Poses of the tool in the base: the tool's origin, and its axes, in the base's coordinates. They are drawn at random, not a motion.
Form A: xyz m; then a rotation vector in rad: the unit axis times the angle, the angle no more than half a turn.
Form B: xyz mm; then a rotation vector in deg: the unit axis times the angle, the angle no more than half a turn. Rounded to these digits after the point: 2 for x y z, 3 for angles.
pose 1, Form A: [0.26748, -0.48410, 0.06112, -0.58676, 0.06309, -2.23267]
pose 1, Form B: [267.48, -484.10, 61.12, -33.619, 3.615, -127.923]
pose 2, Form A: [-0.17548, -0.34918, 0.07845, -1.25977, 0.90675, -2.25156]
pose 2, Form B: [-175.48, -349.18, 78.45, -72.180, 51.953, -129.005]
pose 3, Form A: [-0.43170, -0.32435, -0.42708, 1.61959, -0.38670, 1.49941]
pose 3, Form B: [-431.70, -324.35, -427.08, 92.796, -22.156, 85.910]
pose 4, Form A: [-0.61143, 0.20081, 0.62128, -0.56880, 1.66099, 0.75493]
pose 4, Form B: [-611.43, 200.81, 621.28, -32.590, 95.168, 43.254]
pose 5, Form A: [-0.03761, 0.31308, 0.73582, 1.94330, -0.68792, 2.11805]
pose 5, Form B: [-37.61, 313.08, 735.82, 111.343, -39.415, 121.355]
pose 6, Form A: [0.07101, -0.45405, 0.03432, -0.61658, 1.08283, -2.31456]
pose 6, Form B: [71.01, -454.05, 34.32, -35.327, 62.042, -132.615]
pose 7, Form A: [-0.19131, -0.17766, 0.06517, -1.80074, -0.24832, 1.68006]
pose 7, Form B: [-191.31, -177.66, 65.17, -103.175, -14.228, 96.260]
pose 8, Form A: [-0.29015, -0.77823, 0.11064, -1.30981, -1.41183, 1.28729]
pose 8, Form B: [-290.15, -778.23, 110.64, -75.047, -80.892, 73.756]
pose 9, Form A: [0.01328, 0.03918, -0.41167, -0.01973, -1.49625, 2.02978]
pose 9, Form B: [13.28, 39.18, -411.67, -1.130, -85.729, 116.298]
